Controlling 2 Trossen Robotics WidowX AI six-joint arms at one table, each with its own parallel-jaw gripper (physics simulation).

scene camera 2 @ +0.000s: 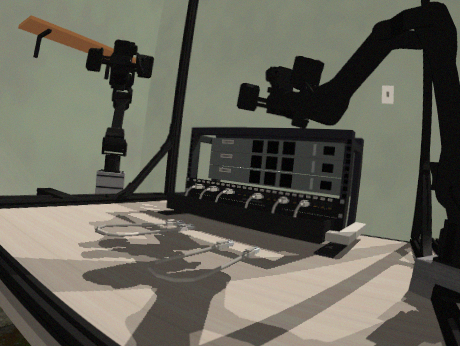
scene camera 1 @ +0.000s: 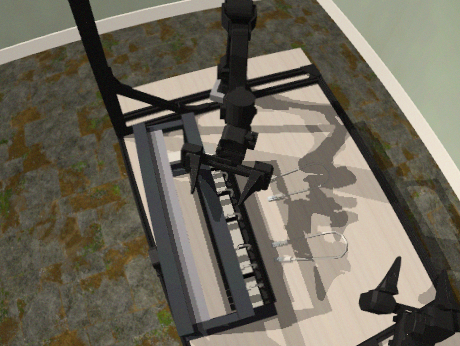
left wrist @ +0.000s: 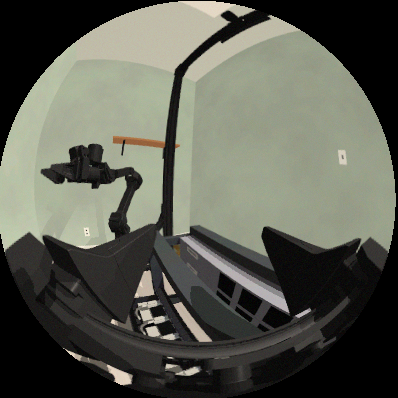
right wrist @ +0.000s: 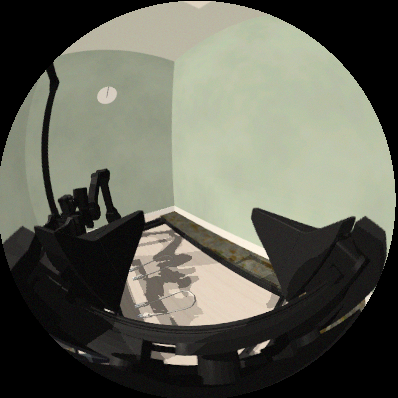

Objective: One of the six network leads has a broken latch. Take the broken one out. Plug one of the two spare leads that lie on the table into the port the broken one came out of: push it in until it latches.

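Places are measured from the left arm's base along level axes (x up, y right, z ahead), in millimetres.
Pixels of known places: left gripper, fingertip midpoint: (scene camera 2: 259,101) (scene camera 1: 215,199) (left wrist: 211,231); right gripper, fingertip midpoint: (scene camera 2: 119,51) (scene camera 1: 421,263) (left wrist: 44,168) (right wrist: 198,214); left arm's base at its link origin: (scene camera 1: 228,87); right arm's base at its link origin: (scene camera 2: 111,171).
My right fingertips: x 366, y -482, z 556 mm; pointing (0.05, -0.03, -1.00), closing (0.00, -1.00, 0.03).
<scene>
Ahead of a thing's pixels: the offset from my right fingertips to its top centre. "spot": to the spot under its first point. Level surfaces: height alone.
Six leads, among them one plug @[spot: dx -331, dy +365, dz -116 mm] (scene camera 2: 257,197), sit in a row along the front of the black rack @[dx -154, dy +397, dz -56 mm] (scene camera 1: 161,235) (scene camera 2: 275,133); which latch is broken is too small to tell. Two U-shaped spare leads lie on the table: one with its plug @[spot: dx -404, dy +173, dz -59 mm] (scene camera 1: 285,259) (scene camera 2: 186,226) farther from the left arm, the other with its plug @[spot: dx -410, dy +250, dz -226 mm] (scene camera 1: 272,199) (scene camera 2: 226,244) nearer to it, partly in shadow. My left gripper (scene camera 1: 217,198) (left wrist: 211,231) is open and empty, above the rack near the row of leads. My right gripper (scene camera 1: 421,265) (scene camera 2: 120,62) (right wrist: 198,214) is open, empty and raised, away from the rack and leads.
A black upright post (scene camera 1: 95,60) (scene camera 2: 182,75) stands behind the rack. A light bracket-like block (scene camera 2: 346,233) sits at the rack's right end in scene camera 2. Black rails edge the table @[dx -416 mm] (scene camera 1: 380,280). An orange shelf (scene camera 2: 65,35) hangs on the wall.
</scene>
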